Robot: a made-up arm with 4 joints.
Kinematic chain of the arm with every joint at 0, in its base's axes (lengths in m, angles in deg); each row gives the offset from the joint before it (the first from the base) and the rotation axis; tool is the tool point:
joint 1: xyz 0 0 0.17 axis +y
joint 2: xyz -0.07 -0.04 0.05 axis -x
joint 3: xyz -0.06 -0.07 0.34 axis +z
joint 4: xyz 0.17 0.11 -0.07 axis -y
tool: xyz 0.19 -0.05 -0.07
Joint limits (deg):
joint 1: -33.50..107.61
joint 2: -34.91..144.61
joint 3: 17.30..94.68
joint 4: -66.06..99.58
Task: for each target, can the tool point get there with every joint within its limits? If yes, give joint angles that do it. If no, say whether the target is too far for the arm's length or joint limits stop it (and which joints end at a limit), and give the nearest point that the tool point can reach.
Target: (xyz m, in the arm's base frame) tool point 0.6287 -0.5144 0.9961
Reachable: no: too far | nearest point 0.3333 -0.2003 0.6079 | short by 0.580 m
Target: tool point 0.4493 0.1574 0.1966
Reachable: yes | joints 93.38 -14.04 68.43 39.62
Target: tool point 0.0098 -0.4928 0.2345
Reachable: no: joint limits stop it (at a limit: joint 1, joint 2) | nearest point -0.1165 -0.1546 0.3027 | short by 0.367 m
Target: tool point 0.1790 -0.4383 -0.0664
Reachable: no: joint limits stop it (at a limit: joint 1, joint 2) | nearest point 0.1046 -0.1608 -0.0670 | short by 0.287 m
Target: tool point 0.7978 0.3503 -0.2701
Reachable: no: too far | nearest point 0.4333 0.1567 -0.0356 | short by 0.475 m
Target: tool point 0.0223 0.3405 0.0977
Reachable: yes | joints 95.45 52.35 48.77 25.46
